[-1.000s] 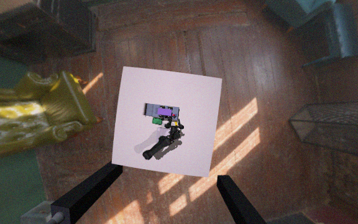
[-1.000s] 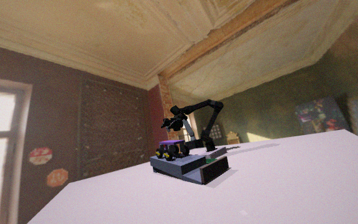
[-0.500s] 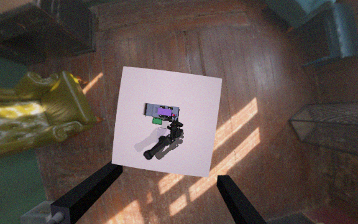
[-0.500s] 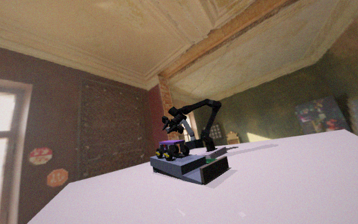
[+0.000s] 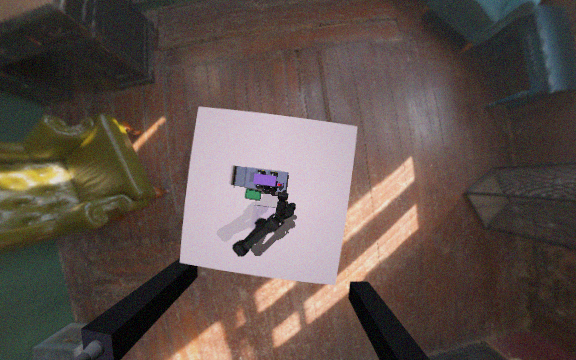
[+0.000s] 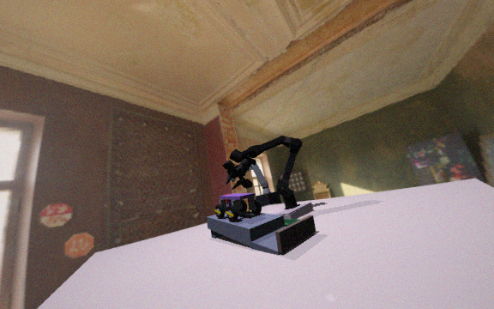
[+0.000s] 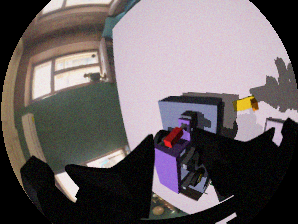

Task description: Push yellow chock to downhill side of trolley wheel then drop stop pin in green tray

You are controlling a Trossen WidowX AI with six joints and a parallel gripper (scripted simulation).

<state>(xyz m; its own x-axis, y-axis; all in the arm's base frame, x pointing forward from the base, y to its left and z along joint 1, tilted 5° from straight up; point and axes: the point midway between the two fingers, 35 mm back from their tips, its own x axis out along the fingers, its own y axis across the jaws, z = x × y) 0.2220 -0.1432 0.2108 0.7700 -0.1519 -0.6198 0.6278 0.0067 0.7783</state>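
Now: gripper tip 180 mm above the yellow chock, 70 mm past it and 10 mm to the right of it. From my gripper tip the other things lie so: purple-topped trolley 130 mm to the left, 90 mm below, 70 mm ahead; green tray 250 mm to the left, 210 mm below, 40 mm behind; red stop pin 70 mm below, 50 mm ahead, 30 mm to the left.
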